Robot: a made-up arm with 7 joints.
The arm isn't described. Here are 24 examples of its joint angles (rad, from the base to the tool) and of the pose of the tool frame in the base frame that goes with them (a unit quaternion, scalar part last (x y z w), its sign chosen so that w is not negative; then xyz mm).
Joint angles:
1: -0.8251 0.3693 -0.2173 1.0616 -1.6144 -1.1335 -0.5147
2: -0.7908 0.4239 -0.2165 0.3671 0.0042 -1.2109 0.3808
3: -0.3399 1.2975 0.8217 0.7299 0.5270 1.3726 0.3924
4: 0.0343 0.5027 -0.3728 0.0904 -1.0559 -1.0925 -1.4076
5: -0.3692 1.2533 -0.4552 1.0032 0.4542 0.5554 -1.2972
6: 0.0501 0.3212 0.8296 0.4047 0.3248 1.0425 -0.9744
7: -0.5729 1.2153 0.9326 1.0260 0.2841 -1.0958 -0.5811
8: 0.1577 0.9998 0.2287 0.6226 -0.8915 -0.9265 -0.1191
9: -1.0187 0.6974 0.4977 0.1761 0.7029 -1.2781 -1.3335
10: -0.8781 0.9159 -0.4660 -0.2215 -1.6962 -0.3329 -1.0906
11: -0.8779 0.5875 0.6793 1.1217 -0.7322 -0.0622 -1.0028
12: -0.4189 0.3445 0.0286 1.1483 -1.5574 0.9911 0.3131
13: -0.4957 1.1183 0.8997 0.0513 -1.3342 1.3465 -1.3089
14: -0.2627 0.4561 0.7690 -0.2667 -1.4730 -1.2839 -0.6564
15: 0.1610 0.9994 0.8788 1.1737 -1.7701 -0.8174 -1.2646
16: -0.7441 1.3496 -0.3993 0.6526 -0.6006 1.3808 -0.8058
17: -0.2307 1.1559 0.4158 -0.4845 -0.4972 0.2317 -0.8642
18: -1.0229 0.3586 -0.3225 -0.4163 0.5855 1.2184 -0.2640
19: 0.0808 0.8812 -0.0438 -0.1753 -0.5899 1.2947 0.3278
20: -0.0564 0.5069 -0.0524 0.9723 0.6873 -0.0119 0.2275
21: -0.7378 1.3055 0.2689 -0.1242 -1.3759 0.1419 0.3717
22: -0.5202 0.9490 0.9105 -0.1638 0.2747 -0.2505 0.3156
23: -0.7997 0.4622 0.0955 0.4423 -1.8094 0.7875 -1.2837
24: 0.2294 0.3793 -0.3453 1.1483 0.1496 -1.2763 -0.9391
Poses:
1: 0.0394 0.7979 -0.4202 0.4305 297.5 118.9 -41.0
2: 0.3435 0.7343 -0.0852 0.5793 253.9 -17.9 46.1
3: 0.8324 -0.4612 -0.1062 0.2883 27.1 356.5 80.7
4: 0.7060 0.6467 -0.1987 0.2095 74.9 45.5 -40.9
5: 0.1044 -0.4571 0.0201 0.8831 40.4 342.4 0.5
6: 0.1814 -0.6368 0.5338 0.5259 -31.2 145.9 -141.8
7: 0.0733 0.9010 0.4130 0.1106 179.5 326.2 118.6
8: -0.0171 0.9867 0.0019 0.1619 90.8 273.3 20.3
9: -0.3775 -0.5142 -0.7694 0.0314 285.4 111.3 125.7
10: 0.8488 0.3809 -0.3141 0.1892 199.1 33.4 132.5
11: 0.2774 0.7986 -0.4975 0.1942 290.4 175.5 -26.5
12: 0.2601 -0.3666 0.7133 0.5378 122.9 46.4 -170.3
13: -0.6889 -0.5793 0.4206 0.1137 113.7 179.5 146.1
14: 0.1310 0.5137 -0.0285 0.8474 48.5 181.7 114.9
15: -0.0695 0.9151 -0.0075 0.3972 -52.8 360.1 67.3
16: 0.1341 -0.6990 0.3528 0.6074 152.1 251.9 32.3
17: -0.5217 -0.8258 -0.1806 0.1152 144.2 121.7 104.3
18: -0.1159 -0.9849 -0.1258 0.0283 273.0 -13.1 57.6
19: 0.1789 -0.7632 0.0105 0.6208 20.0 149.7 -66.4
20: -0.0315 -0.7945 -0.2972 0.5287 -14.7 183.7 -210.3
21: 0.1630 0.8953 -0.2815 0.3044 205.6 139.6 220.6
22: -0.2126 0.7436 0.3497 0.5287 163.9 218.9 194.0
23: 0.7273 0.1533 -0.6616 0.0989 235.0 61.2 48.1
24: -0.6657 -0.6027 0.1897 0.3969 -125.4 50.0 -172.7
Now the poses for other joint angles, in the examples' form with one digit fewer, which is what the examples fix.
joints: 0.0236 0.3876 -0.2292 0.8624 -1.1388 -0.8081 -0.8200
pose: -0.182 -0.887 0.422 0.046 48 105 -160
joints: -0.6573 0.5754 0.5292 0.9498 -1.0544 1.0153 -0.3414
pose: -0.046 -0.570 0.786 0.235 225 131 -72
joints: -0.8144 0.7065 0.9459 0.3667 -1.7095 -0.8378 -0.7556
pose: 0.111 0.418 -0.210 0.877 145 273 130
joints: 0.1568 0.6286 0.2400 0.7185 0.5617 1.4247 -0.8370
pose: 0.412 -0.352 0.233 0.808 -119 196 -100
